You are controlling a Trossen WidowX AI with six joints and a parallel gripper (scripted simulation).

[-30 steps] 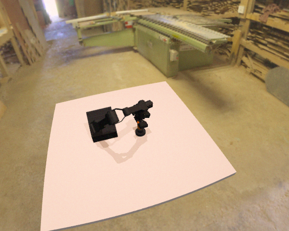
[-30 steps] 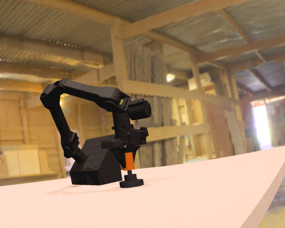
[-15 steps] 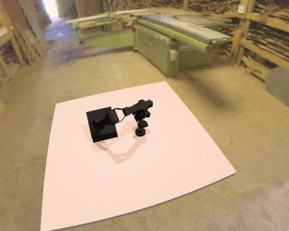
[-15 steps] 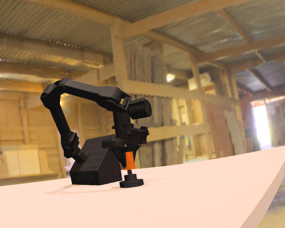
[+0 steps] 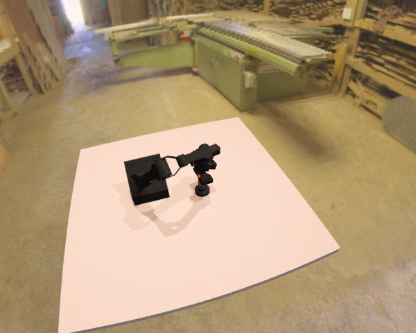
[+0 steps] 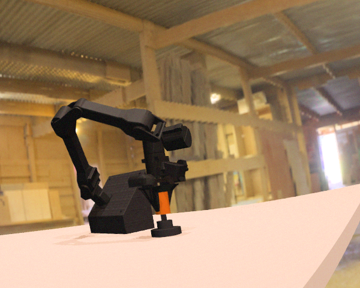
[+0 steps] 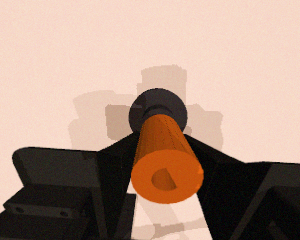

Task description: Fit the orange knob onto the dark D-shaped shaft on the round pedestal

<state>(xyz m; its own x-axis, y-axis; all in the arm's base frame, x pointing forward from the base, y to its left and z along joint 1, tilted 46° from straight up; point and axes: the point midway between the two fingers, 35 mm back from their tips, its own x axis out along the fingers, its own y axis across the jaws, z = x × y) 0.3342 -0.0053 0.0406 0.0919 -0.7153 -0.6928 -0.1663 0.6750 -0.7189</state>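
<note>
Right now my gripper tip is 4 cm above the pedestal. From my gripper tip the other things lie so: orange knob 2 cm above.
</note>
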